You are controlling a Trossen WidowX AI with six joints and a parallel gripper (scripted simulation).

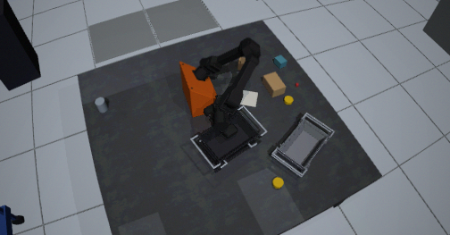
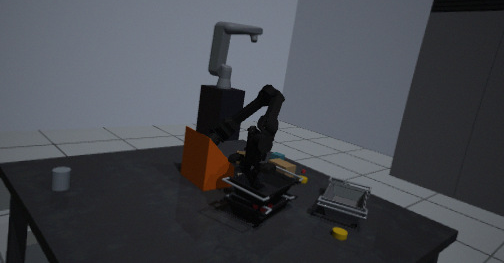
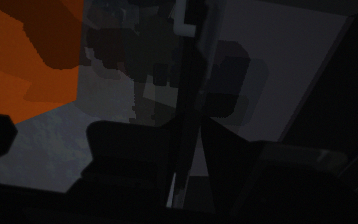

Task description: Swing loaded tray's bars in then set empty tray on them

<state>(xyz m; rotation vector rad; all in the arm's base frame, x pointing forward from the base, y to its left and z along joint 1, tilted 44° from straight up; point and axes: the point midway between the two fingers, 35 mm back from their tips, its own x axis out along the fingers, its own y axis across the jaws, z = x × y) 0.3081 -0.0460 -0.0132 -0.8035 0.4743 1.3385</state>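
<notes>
Right now the black tray is 6 cm ahead of my gripper tip, 3 cm above it and 1 cm to the left of it. The rest, counted from my gripper tip: pale block: 24 cm to the left, 17 cm behind, 8 cm below; then tan box: 43 cm to the left, 15 cm behind, 6 cm below; then teal cube: 58 cm to the left, 28 cm behind, 6 cm below.
</notes>
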